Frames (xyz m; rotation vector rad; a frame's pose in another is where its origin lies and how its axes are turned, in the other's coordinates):
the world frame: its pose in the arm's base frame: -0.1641 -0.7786 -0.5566 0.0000 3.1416 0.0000
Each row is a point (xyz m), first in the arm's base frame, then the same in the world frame.
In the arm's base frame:
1: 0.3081 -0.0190 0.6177
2: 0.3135 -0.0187 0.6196
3: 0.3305 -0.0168 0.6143
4: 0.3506 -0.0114 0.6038
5: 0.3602 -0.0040 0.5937
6: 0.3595 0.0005 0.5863
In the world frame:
1: -0.4722 0.7596 -1.1743
2: -0.4776 0.7599 -1.1762
3: -0.4946 0.7618 -1.1709
4: -0.5147 0.7672 -1.1604
5: -0.5243 0.7746 -1.1503
6: -0.5236 0.7791 -1.1429

